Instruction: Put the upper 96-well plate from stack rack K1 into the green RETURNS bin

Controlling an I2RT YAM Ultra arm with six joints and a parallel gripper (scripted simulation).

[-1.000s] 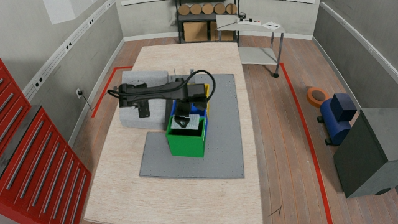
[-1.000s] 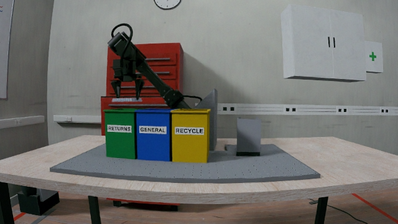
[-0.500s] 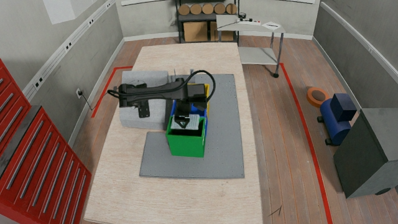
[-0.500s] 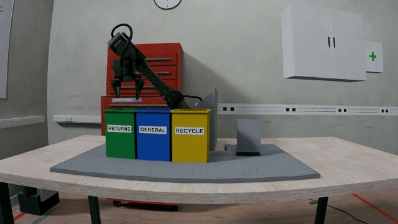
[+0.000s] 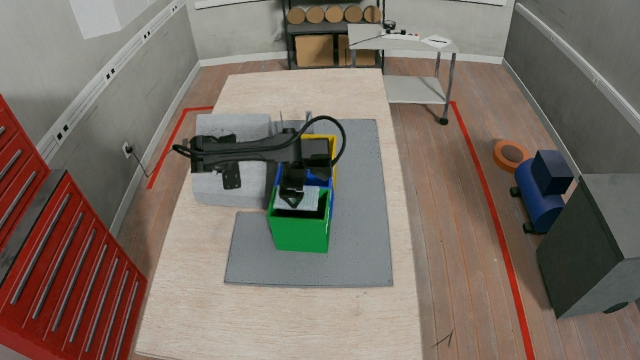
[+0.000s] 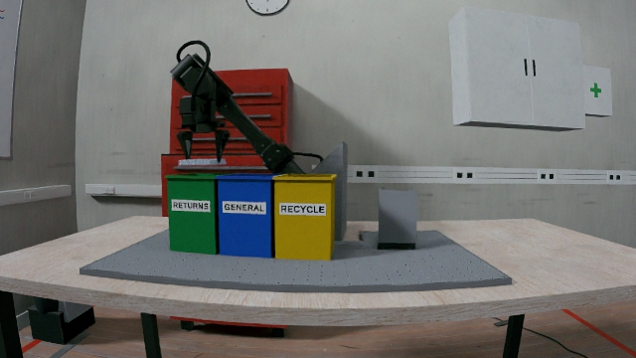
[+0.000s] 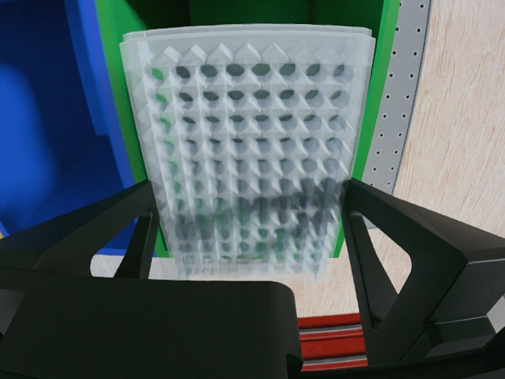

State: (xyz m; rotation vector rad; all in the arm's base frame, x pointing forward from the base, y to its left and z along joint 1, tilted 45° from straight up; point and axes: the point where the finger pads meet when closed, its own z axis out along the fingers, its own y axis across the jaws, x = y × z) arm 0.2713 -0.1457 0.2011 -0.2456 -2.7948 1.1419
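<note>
My hand is 13 cm above the green returns bin and 1 cm short of it. The rest, counted from my hand: clear 96-well plate (1 cm below); then yellow recycle bin (26 cm to the left, 13 cm below, 3 cm ahead); then blue general bin (13 cm to the left, 13 cm below, 2 cm ahead).
</note>
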